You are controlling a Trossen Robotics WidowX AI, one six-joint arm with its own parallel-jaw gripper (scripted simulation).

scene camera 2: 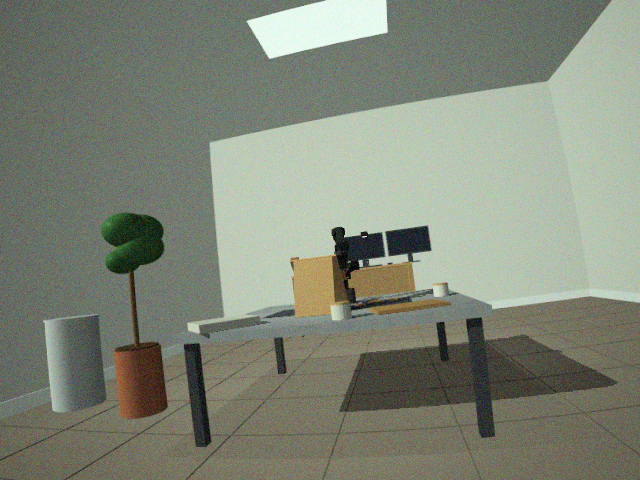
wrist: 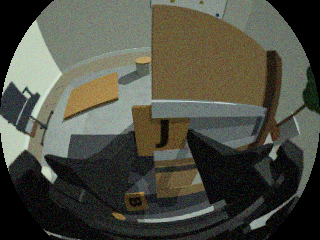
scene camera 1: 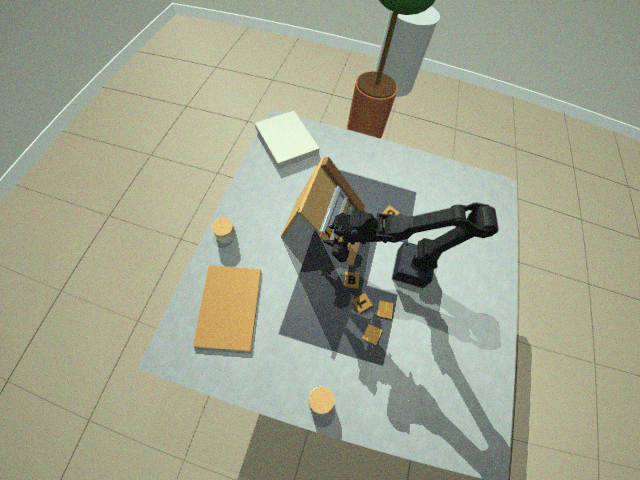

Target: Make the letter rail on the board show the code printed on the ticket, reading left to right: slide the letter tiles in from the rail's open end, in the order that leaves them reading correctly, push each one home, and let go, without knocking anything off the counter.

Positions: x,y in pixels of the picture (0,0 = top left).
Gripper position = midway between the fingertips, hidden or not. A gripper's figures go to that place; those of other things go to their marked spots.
Scene:
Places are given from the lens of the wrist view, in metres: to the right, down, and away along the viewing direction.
my gripper (wrist: 161,134): 0.00, 0.01, 0.10
letter tile (wrist: 151,134): -0.01, 0.01, 0.09
flat orange slab (wrist: 95,93): -0.28, -0.12, 0.33
tan letter board (wrist: 203,68): 0.04, -0.05, 0.08
The marked spots on the tan letter board and the flat orange slab are 0.42 m apart.

